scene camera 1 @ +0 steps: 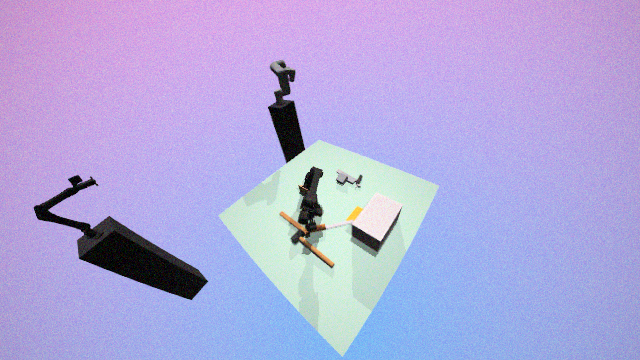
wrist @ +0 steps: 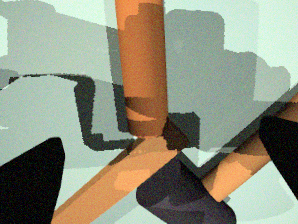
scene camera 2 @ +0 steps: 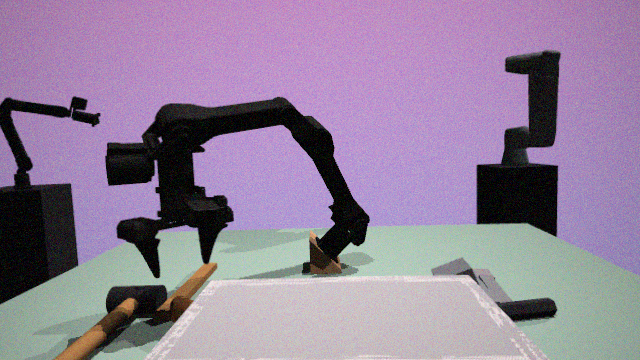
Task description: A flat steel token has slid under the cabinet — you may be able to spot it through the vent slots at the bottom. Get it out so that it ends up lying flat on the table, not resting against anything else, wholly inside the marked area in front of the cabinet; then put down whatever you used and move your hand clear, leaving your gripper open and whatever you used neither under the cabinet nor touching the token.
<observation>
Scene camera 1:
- white cabinet: 372,226
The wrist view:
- gripper: 165,136
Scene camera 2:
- gripper: 182,270
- flat wooden stick: 190,287
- black cylinder: 525,309
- white cabinet: 453,309
</observation>
